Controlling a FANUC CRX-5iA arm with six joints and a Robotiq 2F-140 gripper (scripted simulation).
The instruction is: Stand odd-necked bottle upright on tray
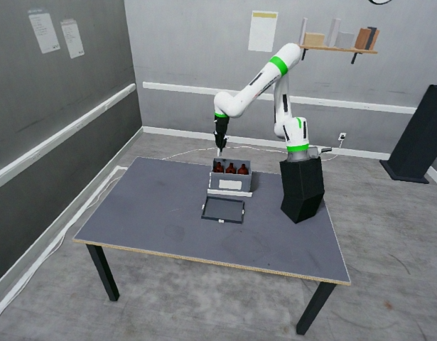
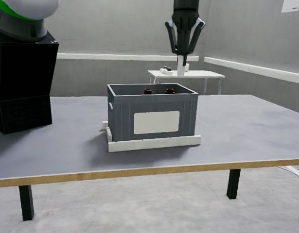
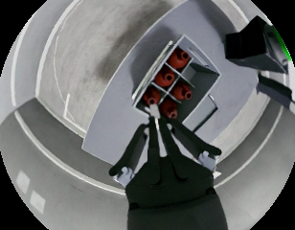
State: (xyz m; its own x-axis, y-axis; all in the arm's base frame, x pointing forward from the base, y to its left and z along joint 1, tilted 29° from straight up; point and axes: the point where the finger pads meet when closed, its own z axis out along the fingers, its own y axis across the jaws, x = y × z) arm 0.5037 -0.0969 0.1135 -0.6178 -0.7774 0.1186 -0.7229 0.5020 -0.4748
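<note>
The grey crate is 90 mm behind my hand, 40 mm to the left of it and 170 mm below it. Round my hand: dark tray: 80 mm behind, 300 mm to the left, 240 mm below.
</note>
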